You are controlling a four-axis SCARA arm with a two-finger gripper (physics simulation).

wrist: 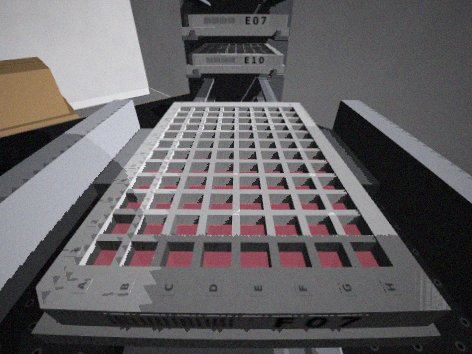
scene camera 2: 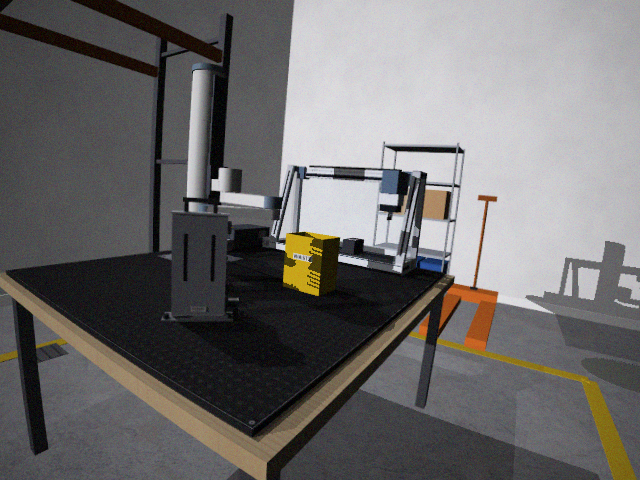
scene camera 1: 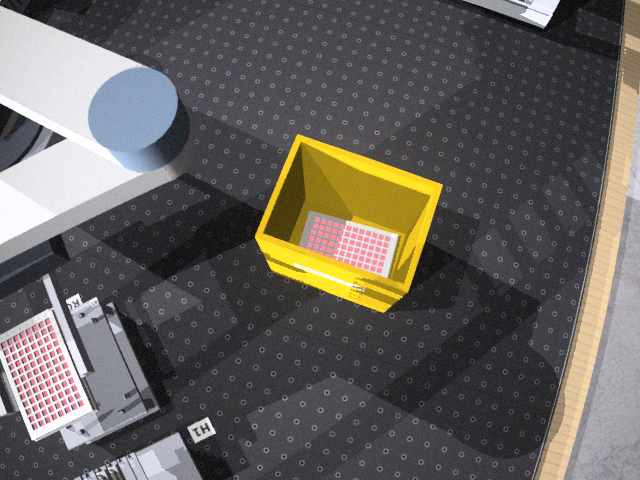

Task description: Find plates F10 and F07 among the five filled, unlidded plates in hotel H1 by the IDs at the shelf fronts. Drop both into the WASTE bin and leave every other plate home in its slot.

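Places are measured from the arm's base along level axes (x ahead, y left, z up), in metres.
Pixels of known places: gripper, fingertip midpoint: [wrist: 236, 119] [scene camera 1: 47, 394].
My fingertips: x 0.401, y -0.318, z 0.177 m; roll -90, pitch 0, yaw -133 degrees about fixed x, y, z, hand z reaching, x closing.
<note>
Ahead of a thing's pixels: the offset from my fingertips to its top centre. "spot": to the spot under its first point.
My gripper [wrist: 236, 119] [scene camera 1: 42, 364] is shut on plate F07 @[dx -0.018, dy +0.017, dz -0.003 m] [wrist: 237, 176] [scene camera 1: 43, 384], a white grid plate with pink wells. It holds the plate level in front of the hotel, over the grey stand. Hotel H1 [scene camera 1: 165, 454] [scene camera 2: 199, 227] is a grey tower; in the wrist view, plates E10 @[dx +0.121, dy -0.111, dz +0.017 m] [wrist: 225, 60] and E07 @[dx +0.121, dy -0.111, dz +0.045 m] [wrist: 220, 21] sit in its slots, with an open slot below E10. The yellow WASTE bin @[dx +0.246, dy +0.292, dz +0.035 m] [scene camera 1: 369, 161] [scene camera 2: 302, 271] stands upright, and another pink-welled plate @[dx +0.250, dy +0.291, dz -0.144 m] [scene camera 1: 361, 248] lies flat on its floor. That plate's ID does not show.
The grey stand [scene camera 1: 111, 361] has small pins and an RG label @[spot: dx -0.095, dy +0.096, dz -0.164 m] [scene camera 1: 73, 301] beside it. The H1 label @[spot: dx +0.146, dy +0.000, dz -0.164 m] [scene camera 1: 201, 429] lies on the table between hotel and bin. The white arm [scene camera 1: 46, 56] [scene camera 2: 248, 200] reaches in left of the bin. A gantry frame [scene camera 2: 356, 173] stands beyond the bin.
</note>
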